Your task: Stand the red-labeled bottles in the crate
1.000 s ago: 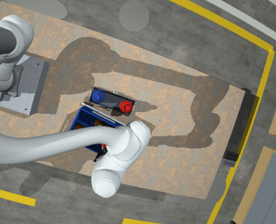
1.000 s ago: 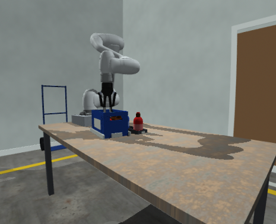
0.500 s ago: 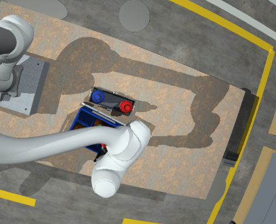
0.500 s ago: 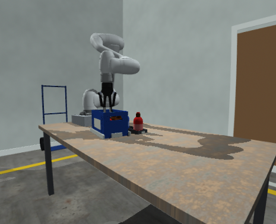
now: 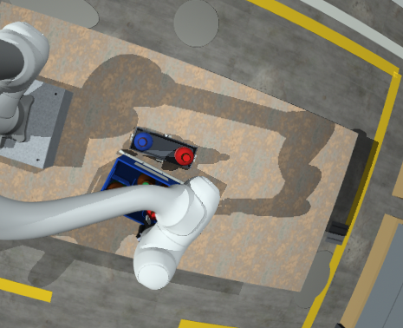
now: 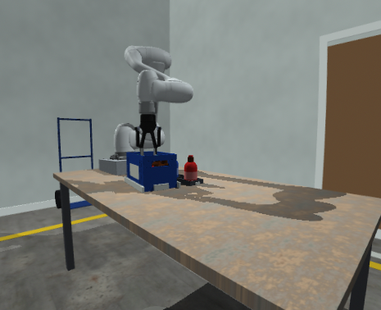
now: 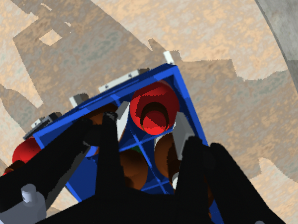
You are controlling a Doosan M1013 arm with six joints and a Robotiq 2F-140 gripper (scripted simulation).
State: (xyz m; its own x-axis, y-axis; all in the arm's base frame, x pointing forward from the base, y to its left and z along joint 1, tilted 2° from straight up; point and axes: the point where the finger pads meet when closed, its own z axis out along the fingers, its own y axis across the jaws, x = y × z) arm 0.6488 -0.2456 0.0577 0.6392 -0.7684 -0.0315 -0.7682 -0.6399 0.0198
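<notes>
The red bottle is 90 mm below my hand. Also, from my hand: blue-capped bottle 260 mm to the left, 110 mm behind, 90 mm below; then red-labeled bottle 240 mm to the left, 90 mm below, 60 mm ahead; then blue crate 90 mm below, 80 mm behind, 60 mm to the left.
</notes>
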